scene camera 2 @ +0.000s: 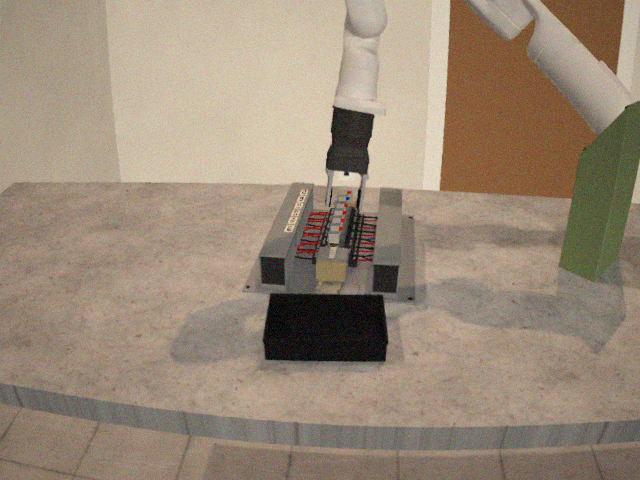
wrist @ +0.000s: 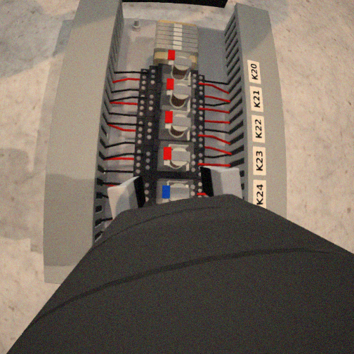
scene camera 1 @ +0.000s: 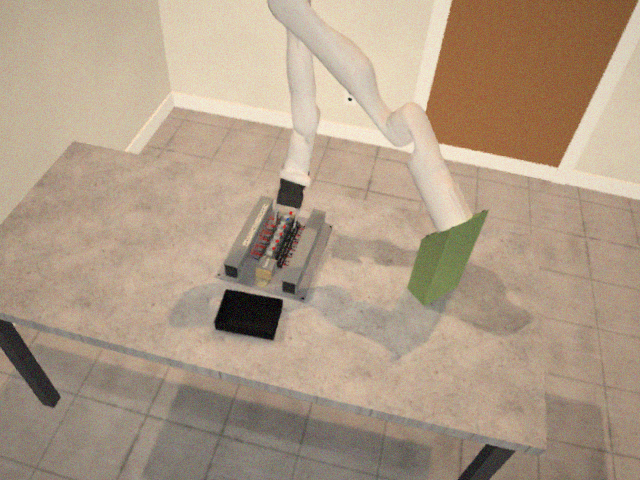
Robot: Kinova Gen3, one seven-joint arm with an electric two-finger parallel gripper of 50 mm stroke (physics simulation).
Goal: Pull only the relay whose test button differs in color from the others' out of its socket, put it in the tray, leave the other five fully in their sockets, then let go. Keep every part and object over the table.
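Frame: origin at the arm's base, x ahead, y left, z up, level; metres.
Seen in the pictures: gripper, fingertip midpoint: [scene camera 2: 343,207] [scene camera 1: 284,224]; arm's base at its link origin: [scene camera 2: 617,121] [scene camera 1: 454,225].
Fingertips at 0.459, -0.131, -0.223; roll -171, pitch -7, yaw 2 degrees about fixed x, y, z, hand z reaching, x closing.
Offsets run from my fingertips to a thing's top centre, as dx, dy, dz. "pt": to the spot under its first point.
The relay with the blue test button {pt +0.002, -0.006, +0.013} [scene camera 1: 284,219] [scene camera 2: 342,198] [wrist: 177,193] sits in the socket row, beside label K24 in the wrist view. My gripper [scene camera 1: 285,217] [scene camera 2: 344,204] [wrist: 172,183] is open and empty, with one finger on each side of this relay; the exact fingertip height is hard to tell. A red-button relay [wrist: 179,157] stands next to it, and several more red-button relays are in the row. The one behind the blue one is hidden by the gripper body in the wrist view. The black tray {pt +0.034, +0.371, -0.032} [scene camera 1: 247,330] [scene camera 2: 325,351] lies in front of the panel.
Grey wire ducts {-0.075, +0.075, +0.008} [scene camera 2: 386,227] [wrist: 82,125] run along both sides of the relay row, with red and black wires between. A beige terminal block {+0.025, +0.156, -0.008} [scene camera 2: 330,271] [wrist: 176,37] stands at the row's tray end. A green angular block [scene camera 1: 439,263] [scene camera 2: 594,206] stands at the right by the arm's base.
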